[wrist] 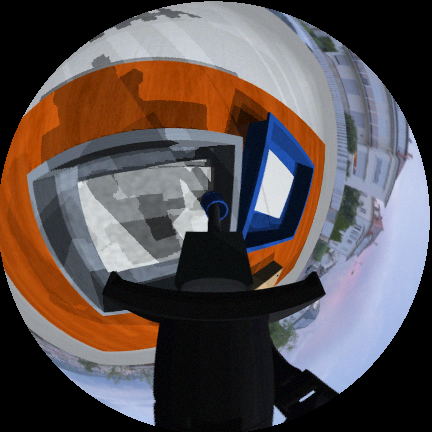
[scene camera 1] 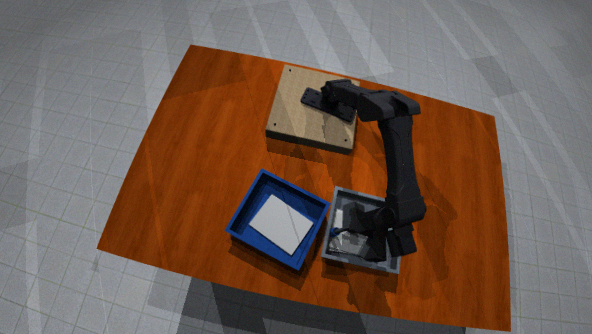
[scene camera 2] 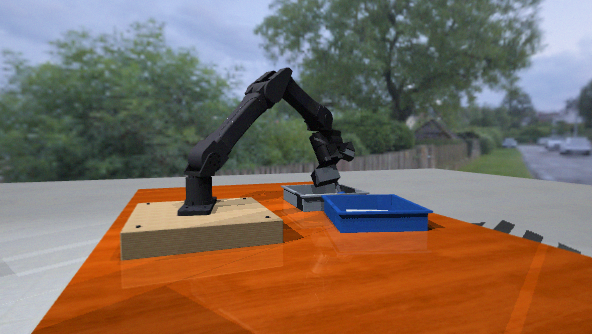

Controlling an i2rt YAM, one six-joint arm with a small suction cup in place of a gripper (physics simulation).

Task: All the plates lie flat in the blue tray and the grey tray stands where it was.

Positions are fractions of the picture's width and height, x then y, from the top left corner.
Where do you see a blue tray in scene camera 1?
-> At 0.53, 0.62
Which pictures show the suction cup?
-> The wrist view, scene camera 1 and scene camera 2: all of them.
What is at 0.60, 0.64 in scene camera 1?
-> The suction cup.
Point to a blue tray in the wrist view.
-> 0.60, 0.53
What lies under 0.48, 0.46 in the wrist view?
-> The suction cup.
